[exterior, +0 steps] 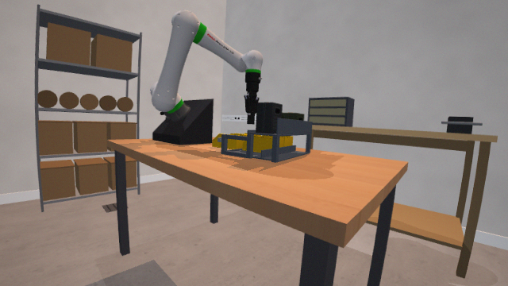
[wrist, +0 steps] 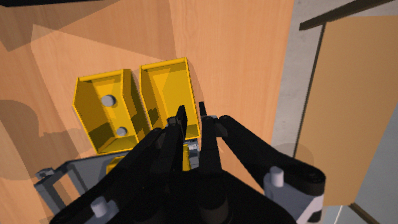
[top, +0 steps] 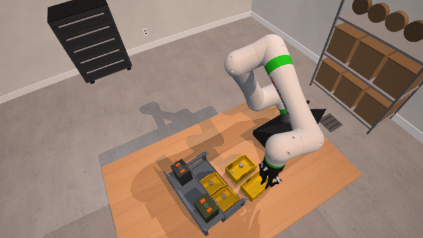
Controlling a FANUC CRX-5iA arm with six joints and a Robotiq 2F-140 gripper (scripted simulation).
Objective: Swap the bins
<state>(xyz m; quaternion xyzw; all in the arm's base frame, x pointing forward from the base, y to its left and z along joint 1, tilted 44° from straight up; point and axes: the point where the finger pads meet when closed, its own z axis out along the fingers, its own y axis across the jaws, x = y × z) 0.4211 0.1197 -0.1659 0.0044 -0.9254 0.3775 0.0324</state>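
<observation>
My hand is 210 mm to the left of the grey round part, 150 mm above it and 20 mm past it. Also, from my hand: grey shelf (250 mm ahead, 200 mm to the right, 100 mm below).
</observation>
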